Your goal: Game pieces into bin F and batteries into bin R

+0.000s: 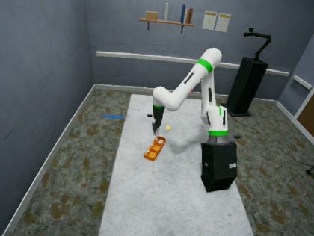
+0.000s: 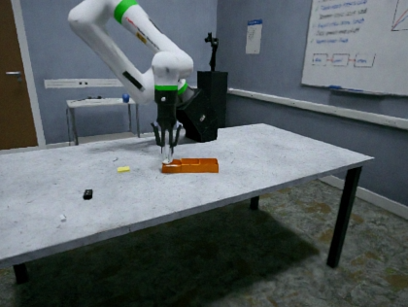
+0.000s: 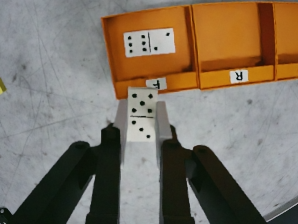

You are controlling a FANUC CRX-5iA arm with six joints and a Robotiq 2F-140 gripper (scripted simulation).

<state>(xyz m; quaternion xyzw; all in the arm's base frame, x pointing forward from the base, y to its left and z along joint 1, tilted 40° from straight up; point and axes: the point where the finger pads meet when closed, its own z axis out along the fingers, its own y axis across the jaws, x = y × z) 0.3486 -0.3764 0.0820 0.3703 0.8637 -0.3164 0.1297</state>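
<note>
Right now my hand is 10 mm past the black battery, 340 mm to the left of it and 80 mm above it. From my hand the other things lie so: orange bin block (20 mm ahead, 110 mm to the left, 70 mm below); white domino (30 mm below); yellow flat piece (150 mm behind, 140 mm to the right, 90 mm below).
</note>
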